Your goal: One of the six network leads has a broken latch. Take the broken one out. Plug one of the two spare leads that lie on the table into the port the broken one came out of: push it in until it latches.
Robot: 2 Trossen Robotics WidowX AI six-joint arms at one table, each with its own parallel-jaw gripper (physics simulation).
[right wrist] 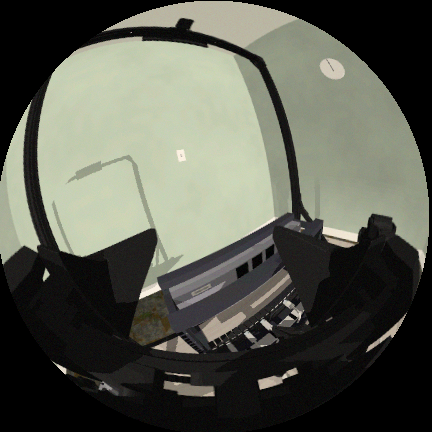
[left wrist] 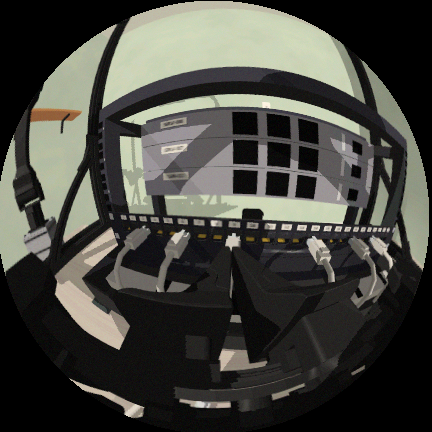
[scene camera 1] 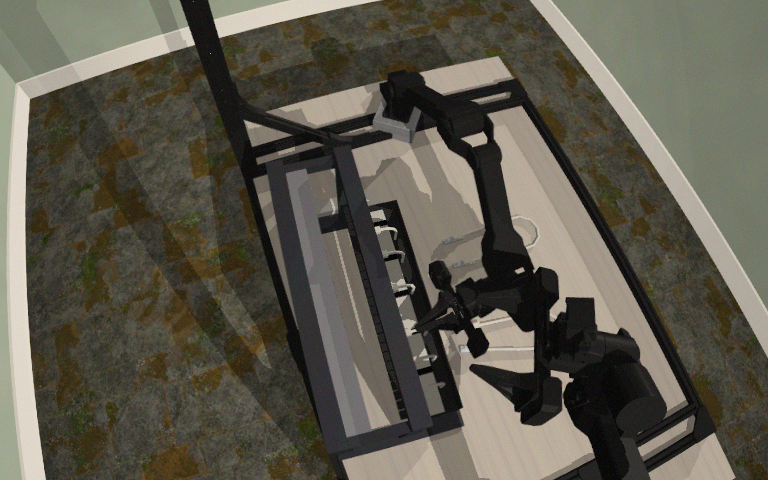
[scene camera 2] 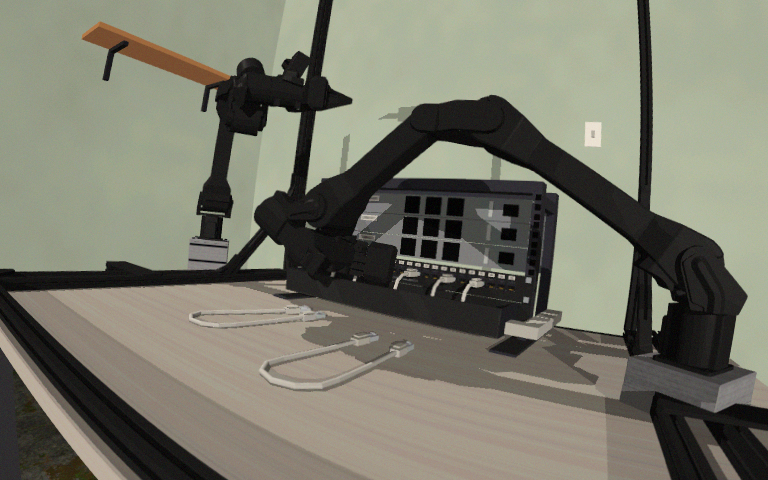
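Where they show: left gripper, fingertip midpoint: (right wrist: 272, 327) (left wrist: 229, 251) (scene camera 1: 415, 328) (scene camera 2: 364, 259); right gripper, fingertip midpoint: (right wrist: 215, 233) (scene camera 1: 473, 330) (scene camera 2: 343, 102); left arm's base, link origin: (scene camera 1: 398, 110) (scene camera 2: 692, 364); right arm's base, link origin: (left wrist: 38, 225) (scene camera 2: 210, 239).
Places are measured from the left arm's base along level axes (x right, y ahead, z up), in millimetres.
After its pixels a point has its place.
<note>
Six pale network leads sit in the patch panel (left wrist: 282, 227) @(x -116, y 496, z 51 mm) at the foot of the dark rack (scene camera 2: 468, 186) @(x -48, y 393, z 199 mm) (scene camera 1: 382, 295) @(x -113, y 528, z 212 mm). Their plugs show in the left wrist view, two at the left (left wrist: 137, 238) @(x -217, y 609, z 40 mm) (left wrist: 177, 239) @(x -189, y 567, z 45 mm), one in the middle (left wrist: 233, 240) @(x -157, y 528, z 45 mm), three at the right (left wrist: 318, 250) @(x -118, y 453, z 41 mm). My left gripper (left wrist: 229, 251) @(x -178, y 516, z 51 mm) (scene camera 1: 415, 329) @(x -178, y 516, z 51 mm) (scene camera 2: 368, 267) @(x -178, y 516, z 51 mm) is shut, its tips right under the middle plug; that lead's cable is hidden behind the fingers. Two spare leads (scene camera 2: 306, 385) @(x -356, y 162, z -46 mm) (scene camera 2: 303, 314) @(x -301, y 444, z -41 mm) lie on the table. My right gripper (scene camera 2: 344, 100) @(x -235, y 588, z 362 mm) (right wrist: 215, 233) @(x -235, y 588, z 362 mm) (scene camera 1: 487, 373) is open and empty, high above the table.
Three server units with dark square bays (left wrist: 273, 153) @(x -42, y 537, z 126 mm) fill the rack above the panel. A small pale block (scene camera 2: 532, 326) @(x -16, y 234, z -10 mm) lies at the rack's right foot. A tall black pole (scene camera 2: 311, 95) stands behind the right arm. One spare lead's loop (scene camera 1: 535, 233) @(x -389, y 196, z -45 mm) lies beside the left arm.
</note>
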